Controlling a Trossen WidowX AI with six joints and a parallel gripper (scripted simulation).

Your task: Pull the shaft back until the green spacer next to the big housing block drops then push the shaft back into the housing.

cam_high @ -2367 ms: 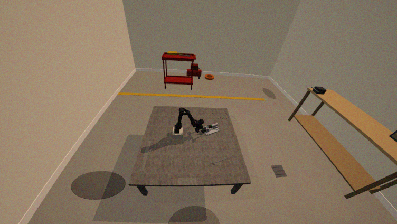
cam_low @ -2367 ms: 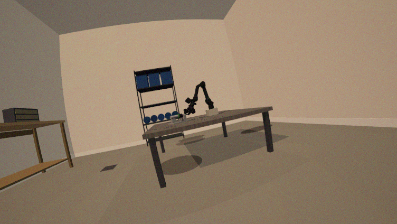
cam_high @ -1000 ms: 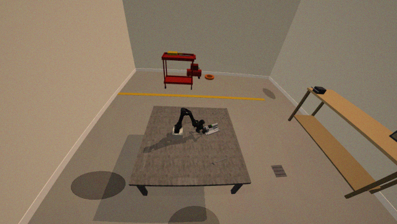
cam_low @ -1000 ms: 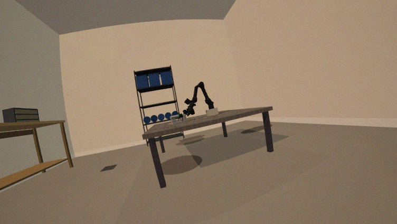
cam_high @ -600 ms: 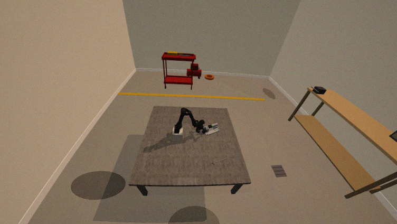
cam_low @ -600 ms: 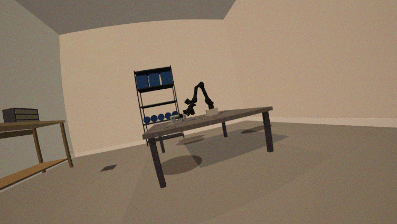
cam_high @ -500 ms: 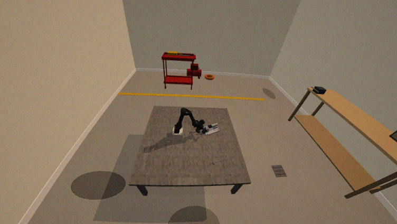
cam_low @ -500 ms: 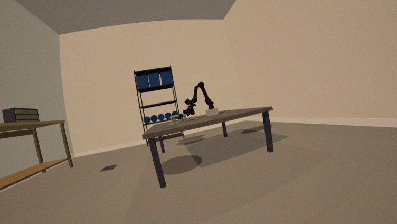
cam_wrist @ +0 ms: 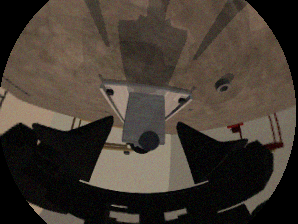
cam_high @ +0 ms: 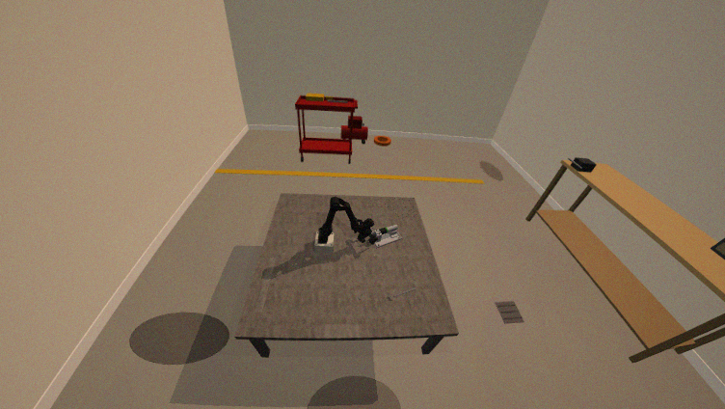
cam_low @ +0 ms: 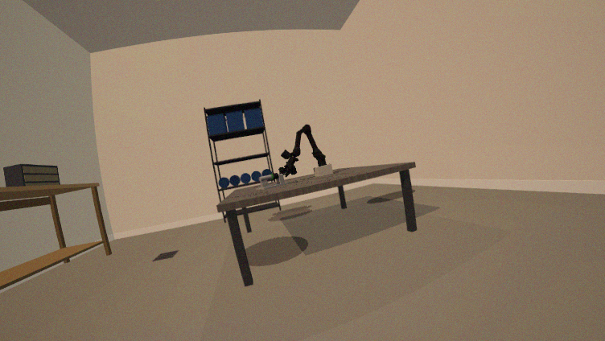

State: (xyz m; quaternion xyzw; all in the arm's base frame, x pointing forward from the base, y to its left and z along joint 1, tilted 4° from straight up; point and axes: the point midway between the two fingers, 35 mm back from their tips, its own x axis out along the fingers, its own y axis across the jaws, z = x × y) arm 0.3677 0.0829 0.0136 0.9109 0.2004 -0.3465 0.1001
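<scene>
Right now the shaft is 6 cm ahead of my gripper tip, 3 cm to the left of it and 2 cm above it. Round my gripper tip: small grey object: 9 cm behind, 8 cm to the left, 5 cm below; green spacer: 9 cm ahead, 4 cm to the left, 2 cm above.
</scene>
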